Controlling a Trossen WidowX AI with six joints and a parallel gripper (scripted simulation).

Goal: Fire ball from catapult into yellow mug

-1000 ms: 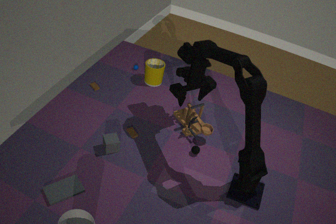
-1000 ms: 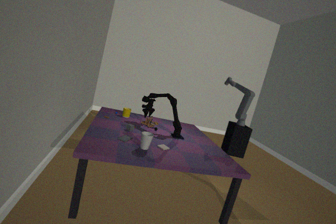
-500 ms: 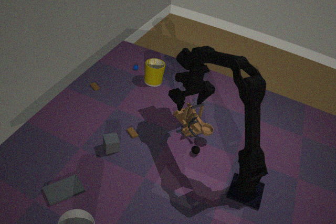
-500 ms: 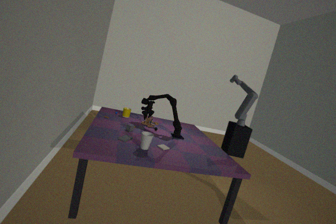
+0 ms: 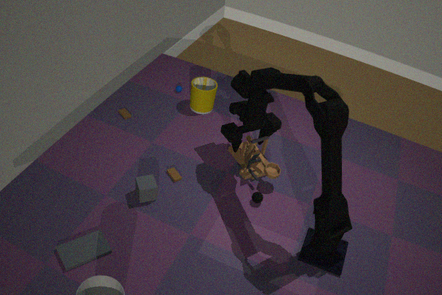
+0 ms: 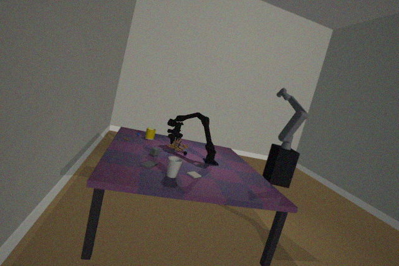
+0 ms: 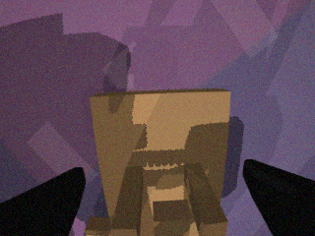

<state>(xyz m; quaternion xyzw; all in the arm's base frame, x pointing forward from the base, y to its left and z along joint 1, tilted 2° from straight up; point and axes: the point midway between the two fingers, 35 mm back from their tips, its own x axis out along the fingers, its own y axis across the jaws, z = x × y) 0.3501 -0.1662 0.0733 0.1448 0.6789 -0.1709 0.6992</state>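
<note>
My gripper tip is now 14 cm to the right of the black ball, 12 cm past it and 2 cm above it. Round my gripper tip: grey cube: 33 cm to the left, 12 cm ahead, 1 cm below; then wooden catapult: 6 cm behind, 5 cm to the left, 2 cm above; then yellow mug: 25 cm ahead, 11 cm to the right.
</note>
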